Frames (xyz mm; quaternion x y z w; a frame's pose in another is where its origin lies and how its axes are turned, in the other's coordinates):
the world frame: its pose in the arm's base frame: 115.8 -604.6 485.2 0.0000 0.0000 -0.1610 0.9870
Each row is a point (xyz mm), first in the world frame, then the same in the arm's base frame.
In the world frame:
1: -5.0 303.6 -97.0
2: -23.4 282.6 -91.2
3: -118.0 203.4 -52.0
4: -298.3 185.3 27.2
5: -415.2 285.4 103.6
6: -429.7 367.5 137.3
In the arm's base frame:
1: 207.5 -315.1 388.2
2: 183.4 -329.2 394.0
3: 68.6 -374.2 433.2
4: -108.2 -334.1 512.4
5: -187.2 -202.0 588.8
6: -174.8 -119.6 622.5

